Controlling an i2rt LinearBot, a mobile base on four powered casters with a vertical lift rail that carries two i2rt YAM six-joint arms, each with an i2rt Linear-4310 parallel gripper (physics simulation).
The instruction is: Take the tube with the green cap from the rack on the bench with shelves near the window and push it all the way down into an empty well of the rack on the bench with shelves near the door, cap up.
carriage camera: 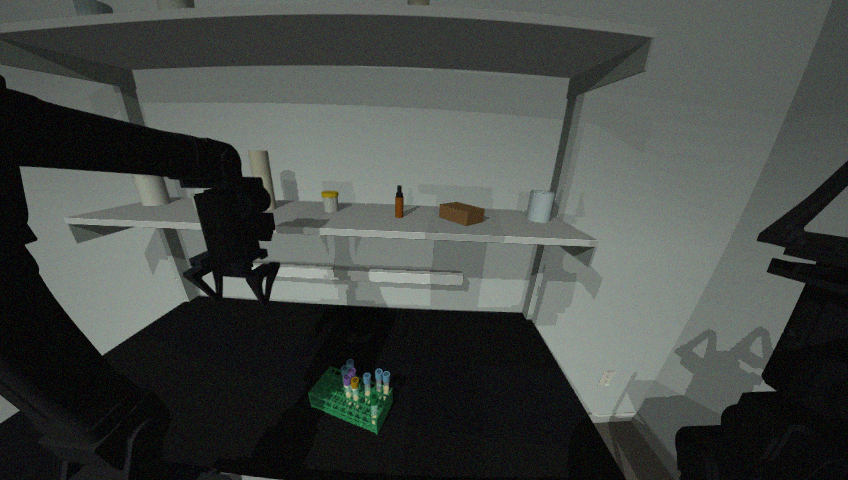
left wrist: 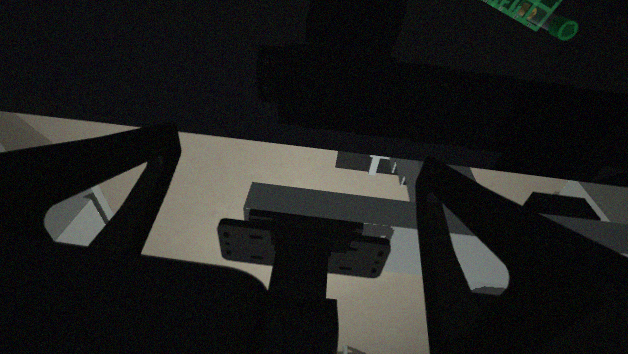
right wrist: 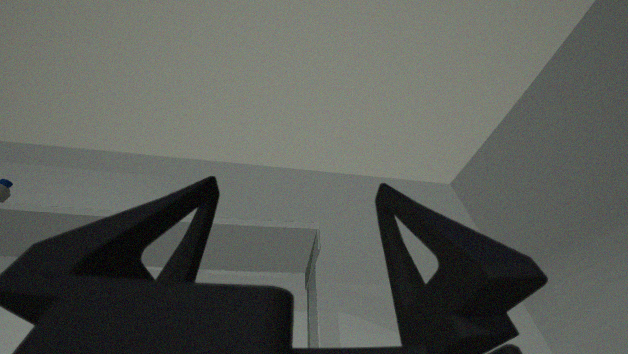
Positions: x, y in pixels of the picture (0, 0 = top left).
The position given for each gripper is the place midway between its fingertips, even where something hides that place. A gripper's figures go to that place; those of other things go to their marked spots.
Labels:
The left gripper point(carriage camera: 242, 302): 57 cm from the lens. A rack point(carriage camera: 328, 395) is 81 cm from the lens.

